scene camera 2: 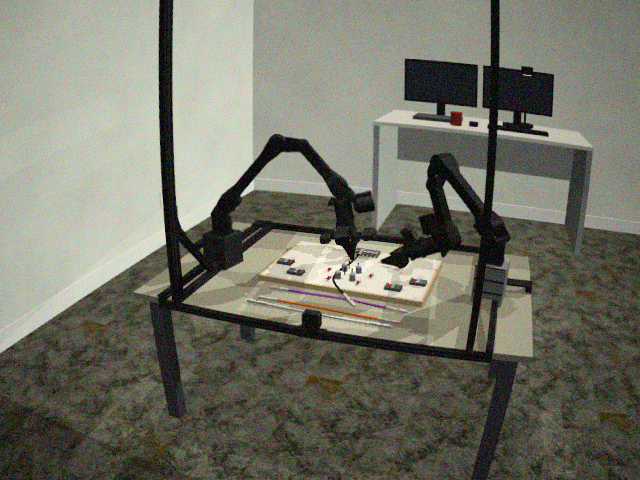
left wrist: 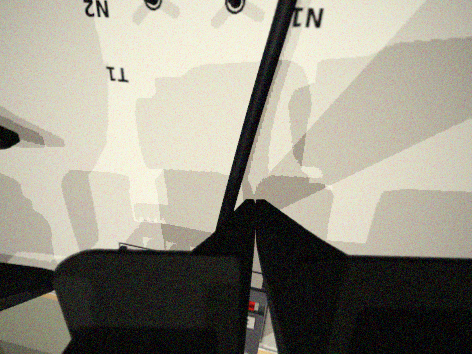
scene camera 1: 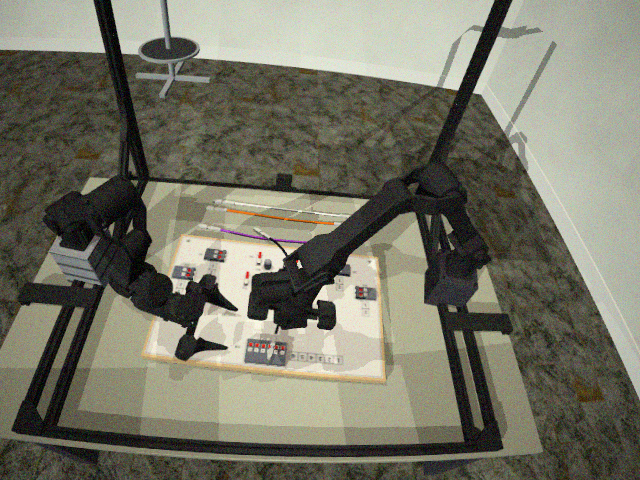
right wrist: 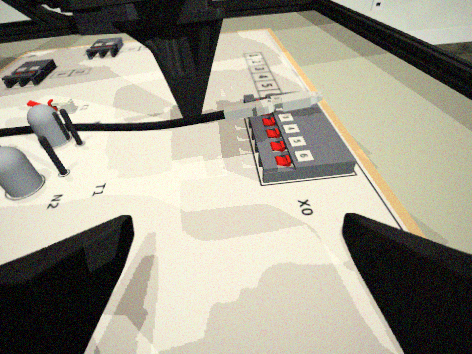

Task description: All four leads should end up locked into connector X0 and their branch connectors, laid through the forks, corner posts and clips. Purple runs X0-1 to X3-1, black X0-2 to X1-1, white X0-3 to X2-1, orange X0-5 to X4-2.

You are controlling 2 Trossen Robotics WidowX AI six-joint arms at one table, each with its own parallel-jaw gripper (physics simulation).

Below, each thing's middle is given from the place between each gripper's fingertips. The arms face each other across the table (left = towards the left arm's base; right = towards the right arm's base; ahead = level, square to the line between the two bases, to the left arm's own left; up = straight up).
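Scene:
Wiring board (scene camera 1: 353,350): my left gripper 70 mm past it, 30 mm to the left of it, 10 mm above it. From my left hand: post N1 (right wrist: 44,120), 100 mm behind, 10 mm above; black lead (left wrist: 280,24), 110 mm behind, 40 mm to the right.
From my right hand: wiring board, 8 cm to the left, 8 cm behind, 2 cm below; post N1, 12 cm behind, 11 cm to the left; black lead, 13 cm behind, 7 cm to the left, 1 cm below.

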